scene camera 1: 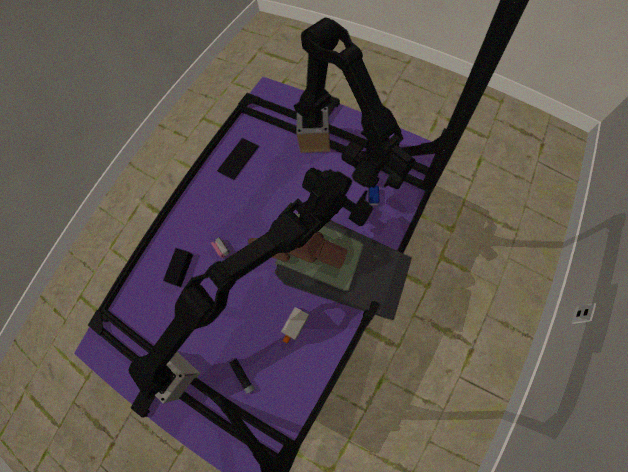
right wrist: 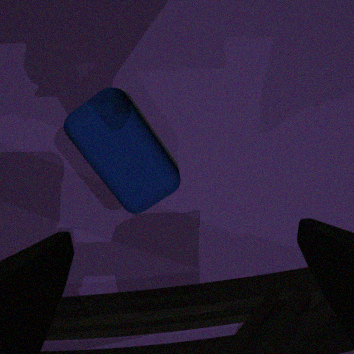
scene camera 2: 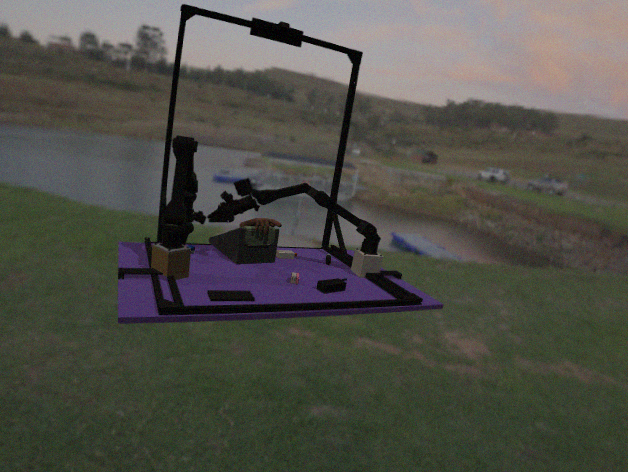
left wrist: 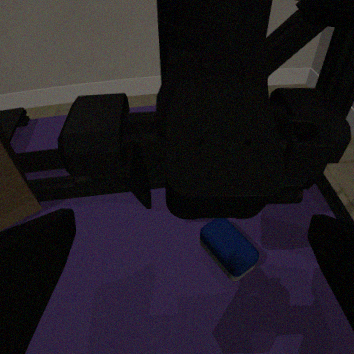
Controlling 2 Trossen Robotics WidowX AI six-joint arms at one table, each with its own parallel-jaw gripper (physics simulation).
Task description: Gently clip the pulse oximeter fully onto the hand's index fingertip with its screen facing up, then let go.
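Where they show: left gripper, fingertip midpoint: (scene camera 1: 352, 182) (scene camera 2: 208, 219) (left wrist: 194, 223); right gripper, fingertip midpoint: (right wrist: 186, 236) (scene camera 2: 182, 242); left arm's base at its link origin: (scene camera 1: 161, 377) (scene camera 2: 368, 252); right arm's base at its link origin: (scene camera 1: 312, 119) (scene camera 2: 171, 246).
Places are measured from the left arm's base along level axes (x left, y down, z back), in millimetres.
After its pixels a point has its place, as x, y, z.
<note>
A small blue block with a pale underside (scene camera 1: 374, 194) {-151, 73, -787} (scene camera 2: 190, 247) {-139, 75, -782} (left wrist: 230, 248) {-148, 73, -781} (right wrist: 122, 150) {-147, 73, -788}, apparently the pulse oximeter, lies on the purple table, blue face up. My right gripper (scene camera 1: 380, 181) {-121, 48, -816} (right wrist: 186, 236) {-121, 48, -816} is open and empty above the table beside it. My left gripper (scene camera 1: 355, 191) {-109, -64, -721} (scene camera 2: 213, 218) {-109, -64, -721} is open and empty, higher up, between the oximeter and the hand. The brown hand (scene camera 1: 335, 252) {-182, -54, -540} (scene camera 2: 261, 223) {-25, -85, -508} rests on a green pad (scene camera 1: 350, 276) {-242, 5, -523} on a dark wedge (scene camera 1: 383, 281) {-319, 56, -573} (scene camera 2: 253, 254) {-55, 62, -518}. My left arm hides part of its fingers in scene camera 1.
A white box with an orange end (scene camera 1: 295, 323) {-188, 77, -339} (scene camera 2: 285, 254) {-162, 84, -343}, a dark cylinder (scene camera 1: 241, 375) {-155, 80, -131} (scene camera 2: 328, 259) {-116, 81, -143}, a red-and-white block (scene camera 1: 219, 247) {135, 73, -379} (scene camera 2: 294, 278) {165, 81, -391}, a black box (scene camera 1: 178, 266) {204, 71, -254} (scene camera 2: 331, 285) {244, 74, -264} and a flat black slab (scene camera 1: 238, 158) {308, 97, -655} (scene camera 2: 230, 295) {319, 97, -659} lie on the table. Black rails border it.
</note>
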